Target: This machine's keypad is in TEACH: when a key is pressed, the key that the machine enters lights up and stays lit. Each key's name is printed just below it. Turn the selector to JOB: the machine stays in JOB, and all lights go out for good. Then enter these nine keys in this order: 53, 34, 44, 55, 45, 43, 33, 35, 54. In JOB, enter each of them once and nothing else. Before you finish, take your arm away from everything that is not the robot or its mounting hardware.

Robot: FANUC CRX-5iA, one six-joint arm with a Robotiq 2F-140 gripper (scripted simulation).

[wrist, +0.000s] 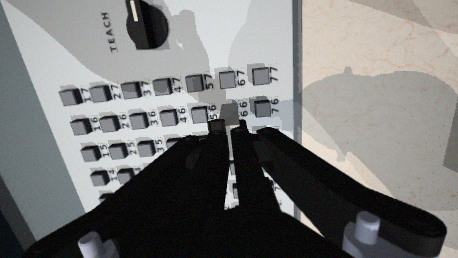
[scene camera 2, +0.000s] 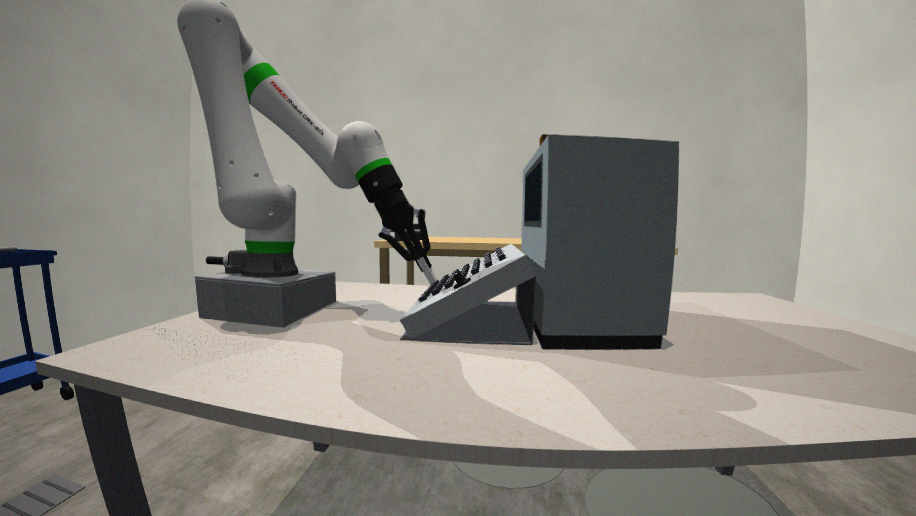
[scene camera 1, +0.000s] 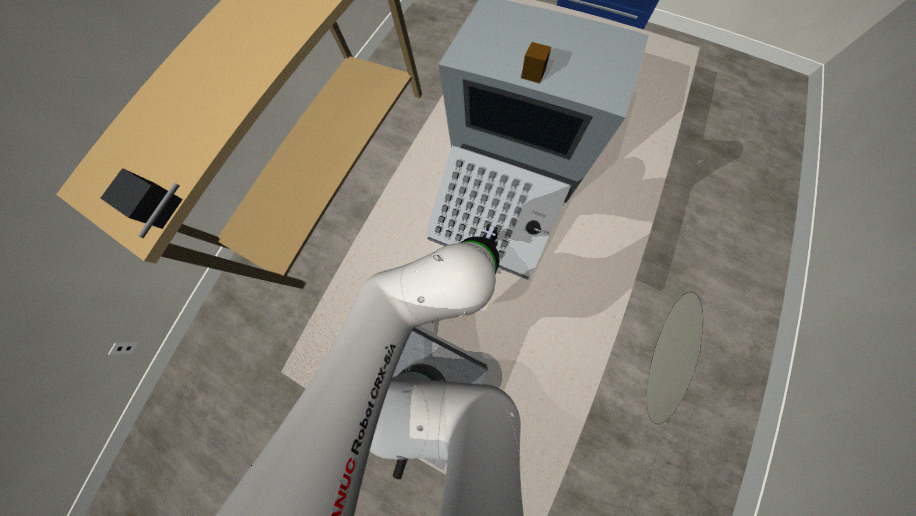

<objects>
same spot on sloped keypad: (wrist: 61, 52) = (scene camera 2: 502, 262)
same spot on grey machine: (wrist: 46, 199) = (scene camera 2: 527, 237)
</objects>
